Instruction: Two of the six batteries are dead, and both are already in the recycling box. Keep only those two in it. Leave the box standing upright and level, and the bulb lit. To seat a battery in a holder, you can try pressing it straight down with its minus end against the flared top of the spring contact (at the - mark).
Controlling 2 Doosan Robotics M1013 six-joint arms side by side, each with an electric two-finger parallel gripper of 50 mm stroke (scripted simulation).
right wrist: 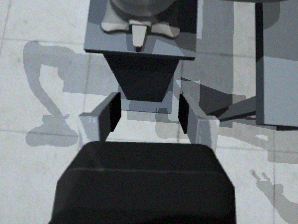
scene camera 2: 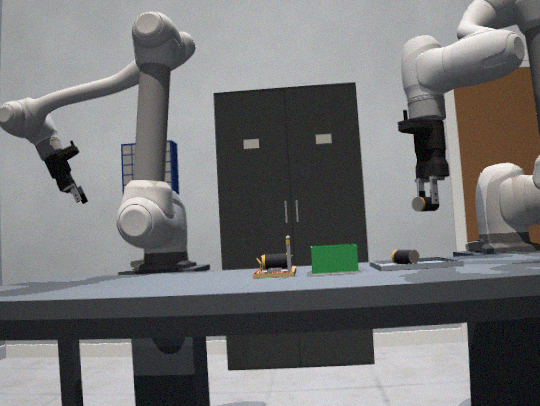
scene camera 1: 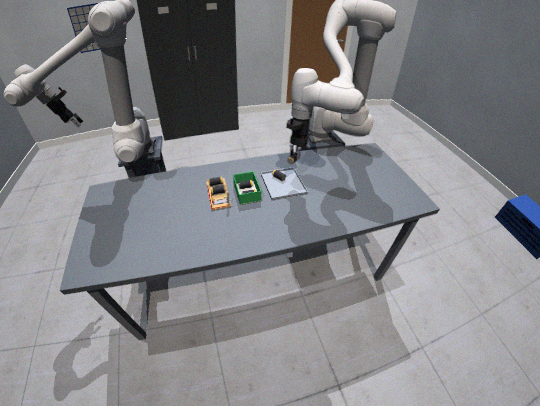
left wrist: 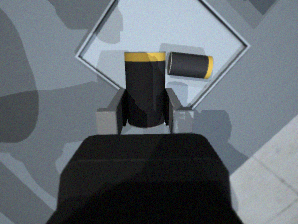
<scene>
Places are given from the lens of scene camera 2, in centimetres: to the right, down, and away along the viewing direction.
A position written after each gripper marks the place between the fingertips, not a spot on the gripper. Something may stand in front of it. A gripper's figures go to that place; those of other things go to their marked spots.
left gripper (scene camera 2: 428,204): 38, 0, 118
right gripper (scene camera 2: 82,201): -68, 0, 177
</scene>
